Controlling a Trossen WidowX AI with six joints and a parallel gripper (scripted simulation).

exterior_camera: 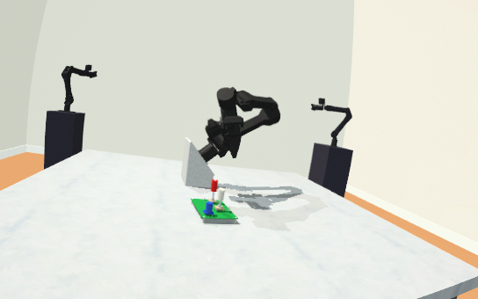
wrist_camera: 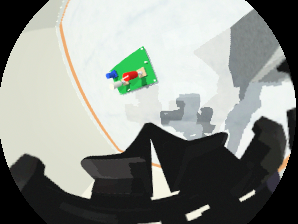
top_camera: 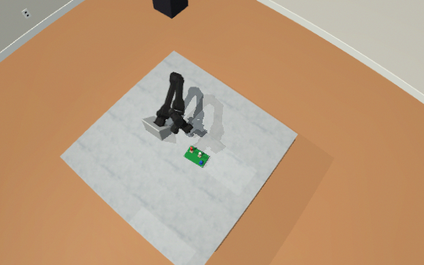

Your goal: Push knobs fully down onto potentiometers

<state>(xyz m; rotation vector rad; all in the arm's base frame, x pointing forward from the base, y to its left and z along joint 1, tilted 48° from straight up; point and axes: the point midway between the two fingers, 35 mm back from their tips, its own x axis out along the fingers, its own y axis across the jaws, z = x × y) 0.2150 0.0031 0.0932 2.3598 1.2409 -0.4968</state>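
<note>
Now: gripper tip 7 cm short of the red knob, 7 cm to the left of it and 8 cm above it.
</note>
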